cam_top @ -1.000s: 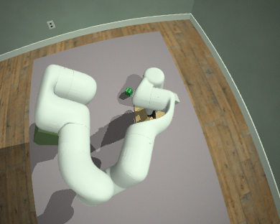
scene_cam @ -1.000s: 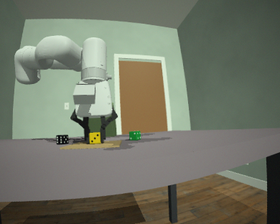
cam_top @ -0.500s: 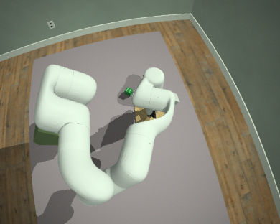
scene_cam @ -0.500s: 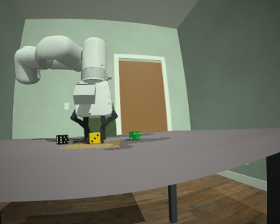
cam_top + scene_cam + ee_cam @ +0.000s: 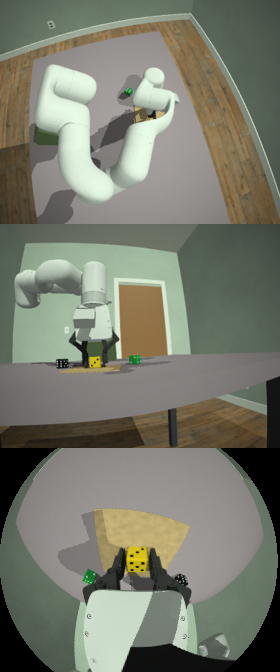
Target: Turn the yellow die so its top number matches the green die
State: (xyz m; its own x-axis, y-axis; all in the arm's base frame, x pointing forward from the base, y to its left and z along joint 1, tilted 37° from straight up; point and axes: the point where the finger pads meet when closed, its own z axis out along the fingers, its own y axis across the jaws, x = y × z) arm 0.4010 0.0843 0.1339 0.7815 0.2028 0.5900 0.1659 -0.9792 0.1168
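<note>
The yellow die lies 10 mm below my hand. Also, from my hand: green die (110 mm to the left, 100 mm behind, 10 mm below); black die (130 mm to the right, 60 mm behind, 10 mm below); mat (20 mm below).
</note>
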